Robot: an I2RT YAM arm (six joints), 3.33 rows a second.
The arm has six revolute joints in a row. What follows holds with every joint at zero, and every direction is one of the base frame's.
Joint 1 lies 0.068 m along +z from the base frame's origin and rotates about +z.
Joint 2 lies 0.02 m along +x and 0.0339 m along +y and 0.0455 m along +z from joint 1 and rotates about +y.
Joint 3 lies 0.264 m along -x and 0.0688 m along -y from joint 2 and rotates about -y.
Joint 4 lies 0.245 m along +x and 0.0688 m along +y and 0.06 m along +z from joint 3 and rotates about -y.
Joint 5 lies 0.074 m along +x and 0.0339 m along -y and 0.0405 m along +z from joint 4 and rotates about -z.
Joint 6 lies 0.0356 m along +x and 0.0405 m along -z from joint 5 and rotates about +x.
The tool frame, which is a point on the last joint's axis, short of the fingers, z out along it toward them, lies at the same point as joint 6; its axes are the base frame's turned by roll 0, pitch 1.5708 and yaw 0 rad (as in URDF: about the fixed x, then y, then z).
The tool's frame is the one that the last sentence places.
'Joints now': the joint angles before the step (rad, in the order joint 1, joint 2, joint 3, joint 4, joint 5, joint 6). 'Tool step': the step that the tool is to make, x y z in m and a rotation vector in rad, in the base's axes. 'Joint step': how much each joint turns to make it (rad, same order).
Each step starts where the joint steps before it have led.
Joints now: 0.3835, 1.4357, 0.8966, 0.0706, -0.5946, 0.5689
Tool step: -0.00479, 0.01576, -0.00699, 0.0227, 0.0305, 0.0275
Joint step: 0.0519, 0.0196, -0.0152, 0.0429, 0.0071, 0.0487
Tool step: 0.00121, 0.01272, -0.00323, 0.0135, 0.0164, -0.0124
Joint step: 0.0369, 0.0301, 0.0080, 0.0382, 0.0359, 0.0462
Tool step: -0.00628, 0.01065, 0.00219, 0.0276, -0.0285, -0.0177
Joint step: 0.0424, -0.0074, -0.0194, 0.0700, 0.0506, 0.0395
